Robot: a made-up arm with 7 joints. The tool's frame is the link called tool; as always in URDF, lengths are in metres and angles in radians. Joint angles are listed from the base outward. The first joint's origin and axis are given. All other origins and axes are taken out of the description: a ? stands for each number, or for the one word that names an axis. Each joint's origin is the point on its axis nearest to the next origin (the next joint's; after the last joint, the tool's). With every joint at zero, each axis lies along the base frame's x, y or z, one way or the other. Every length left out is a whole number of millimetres.
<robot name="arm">
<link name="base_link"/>
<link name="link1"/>
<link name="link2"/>
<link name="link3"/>
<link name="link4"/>
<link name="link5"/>
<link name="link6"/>
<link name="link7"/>
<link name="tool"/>
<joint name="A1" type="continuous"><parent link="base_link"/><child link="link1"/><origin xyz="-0.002 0.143 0.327"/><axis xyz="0 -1 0"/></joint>
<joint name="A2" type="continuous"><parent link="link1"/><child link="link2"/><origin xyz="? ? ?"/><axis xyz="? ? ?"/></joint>
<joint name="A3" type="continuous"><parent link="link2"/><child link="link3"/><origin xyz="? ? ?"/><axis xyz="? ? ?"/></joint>
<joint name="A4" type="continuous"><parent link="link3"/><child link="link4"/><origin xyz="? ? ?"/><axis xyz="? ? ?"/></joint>
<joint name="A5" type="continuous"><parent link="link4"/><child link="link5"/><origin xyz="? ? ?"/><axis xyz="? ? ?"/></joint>
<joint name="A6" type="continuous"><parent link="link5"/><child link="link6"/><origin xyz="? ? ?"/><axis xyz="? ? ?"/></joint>
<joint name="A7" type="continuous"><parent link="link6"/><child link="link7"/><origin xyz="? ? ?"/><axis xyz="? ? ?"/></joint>
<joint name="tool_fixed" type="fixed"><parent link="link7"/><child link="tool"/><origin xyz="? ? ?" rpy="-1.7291 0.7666 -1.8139"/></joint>
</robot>
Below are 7 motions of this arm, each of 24 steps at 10 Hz.
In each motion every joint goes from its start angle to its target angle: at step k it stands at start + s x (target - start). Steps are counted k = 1, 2, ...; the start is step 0. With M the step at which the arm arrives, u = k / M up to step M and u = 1 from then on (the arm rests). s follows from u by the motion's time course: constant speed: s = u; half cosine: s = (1 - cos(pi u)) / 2; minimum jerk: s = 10 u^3 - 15 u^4 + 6 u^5.
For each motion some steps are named. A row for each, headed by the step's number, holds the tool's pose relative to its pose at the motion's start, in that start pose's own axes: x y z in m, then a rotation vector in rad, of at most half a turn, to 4 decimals.
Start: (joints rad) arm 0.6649 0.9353 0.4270 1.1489 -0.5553 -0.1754 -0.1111
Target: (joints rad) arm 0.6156 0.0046 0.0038 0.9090 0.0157 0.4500 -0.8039
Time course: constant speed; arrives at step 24
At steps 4, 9, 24:
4: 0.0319 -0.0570 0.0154 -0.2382 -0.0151 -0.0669
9: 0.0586 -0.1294 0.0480 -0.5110 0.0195 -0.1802
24: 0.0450 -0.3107 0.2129 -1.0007 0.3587 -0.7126

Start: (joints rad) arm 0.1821 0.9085 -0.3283 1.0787 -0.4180 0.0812 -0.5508
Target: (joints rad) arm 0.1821 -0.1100 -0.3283 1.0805 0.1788 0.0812 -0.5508
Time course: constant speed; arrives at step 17
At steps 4, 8, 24:
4: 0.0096 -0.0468 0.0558 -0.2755 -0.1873 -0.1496
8: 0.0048 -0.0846 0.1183 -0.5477 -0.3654 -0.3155
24: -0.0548 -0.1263 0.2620 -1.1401 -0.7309 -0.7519

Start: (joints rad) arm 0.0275 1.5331 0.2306 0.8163 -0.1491 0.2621 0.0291
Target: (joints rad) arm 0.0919 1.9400 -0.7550 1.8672 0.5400 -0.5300 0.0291
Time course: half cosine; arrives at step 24
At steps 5, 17, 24:
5: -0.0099 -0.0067 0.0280 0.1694 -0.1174 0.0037
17: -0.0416 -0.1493 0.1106 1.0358 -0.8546 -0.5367
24: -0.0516 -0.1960 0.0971 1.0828 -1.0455 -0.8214

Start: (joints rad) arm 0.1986 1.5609 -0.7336 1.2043 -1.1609 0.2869 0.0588
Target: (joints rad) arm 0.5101 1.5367 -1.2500 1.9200 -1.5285 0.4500 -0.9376
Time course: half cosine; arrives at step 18
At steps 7, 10, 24:
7: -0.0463 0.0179 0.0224 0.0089 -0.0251 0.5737
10: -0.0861 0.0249 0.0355 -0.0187 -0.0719 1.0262
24: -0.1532 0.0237 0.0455 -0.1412 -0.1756 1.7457

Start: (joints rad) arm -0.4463 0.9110 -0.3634 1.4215 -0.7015 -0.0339 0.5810
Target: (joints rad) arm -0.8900 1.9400 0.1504 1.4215 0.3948 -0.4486 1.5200
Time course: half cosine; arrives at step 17
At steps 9, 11, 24:
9: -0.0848 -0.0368 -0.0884 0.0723 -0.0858 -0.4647
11: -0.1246 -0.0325 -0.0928 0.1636 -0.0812 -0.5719
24: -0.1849 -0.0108 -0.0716 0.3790 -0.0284 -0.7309

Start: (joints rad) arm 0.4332 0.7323 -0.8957 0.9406 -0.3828 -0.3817 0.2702
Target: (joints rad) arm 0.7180 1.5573 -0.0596 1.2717 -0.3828 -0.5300 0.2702
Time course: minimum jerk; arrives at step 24
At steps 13, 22, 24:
13: -0.2446 -0.0654 -0.0755 -0.1358 0.4182 0.5713
22: -0.4036 -0.1672 -0.0213 -0.1091 0.8464 0.9463
24: -0.4051 -0.1686 -0.0201 -0.1082 0.8523 0.9503

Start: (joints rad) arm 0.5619 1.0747 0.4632 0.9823 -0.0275 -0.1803 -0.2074
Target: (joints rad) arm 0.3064 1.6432 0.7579 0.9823 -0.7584 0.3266 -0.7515
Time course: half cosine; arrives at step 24
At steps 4, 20, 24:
4: -0.0067 0.0114 0.0022 0.0457 0.0648 0.0566
20: -0.0859 0.1261 0.0978 0.7333 0.6301 1.0248
24: -0.0911 0.1314 0.1095 0.7902 0.6483 1.1150

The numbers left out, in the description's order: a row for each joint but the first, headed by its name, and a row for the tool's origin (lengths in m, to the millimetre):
A2: xyz 0.019 0.000 -0.009, axis 1 0 0
A3: xyz 0.000 -0.003 -0.202, axis 0 0 1
A4: xyz 0.006 0.045 0.000, axis 0 -1 0
A5: xyz 0.025 0.000 -0.225, axis 0 0 1
A6: xyz -0.009 -0.009 0.000, axis 0 1 0
A7: xyz -0.001 0.000 -0.001, axis -1 0 0
tool: xyz 0.000 -0.001 0.006

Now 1 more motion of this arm.
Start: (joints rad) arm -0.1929 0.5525 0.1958 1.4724 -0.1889 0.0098 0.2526
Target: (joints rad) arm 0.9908 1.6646 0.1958 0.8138 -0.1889 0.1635 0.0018
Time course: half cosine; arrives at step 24
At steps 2, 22, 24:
2: -0.0040 0.0064 0.0016 0.0073 0.0101 0.0197
22: -0.4475 0.0307 0.0477 -0.3053 0.3002 1.5455
24: -0.4545 0.0231 0.0456 -0.3252 0.2974 1.5740

